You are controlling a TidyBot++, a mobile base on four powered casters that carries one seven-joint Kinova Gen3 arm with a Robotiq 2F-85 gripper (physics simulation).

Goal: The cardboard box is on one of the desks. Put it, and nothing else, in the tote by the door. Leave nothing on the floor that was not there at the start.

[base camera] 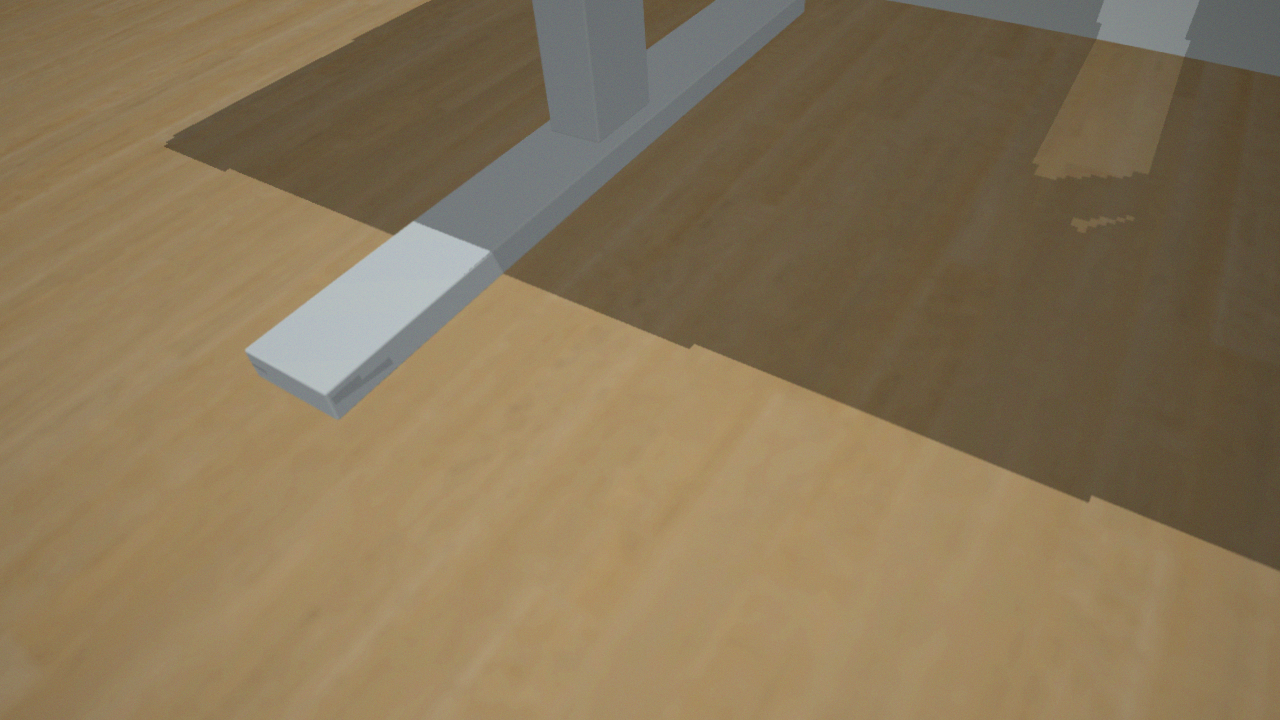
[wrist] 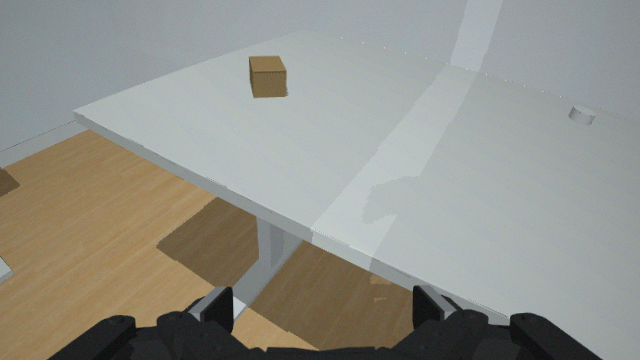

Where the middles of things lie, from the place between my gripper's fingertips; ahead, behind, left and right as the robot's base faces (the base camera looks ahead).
The brown cardboard box (wrist: 268,75) is 52 cm ahead of my hand, 9 cm below it and 8 cm to the left of it.
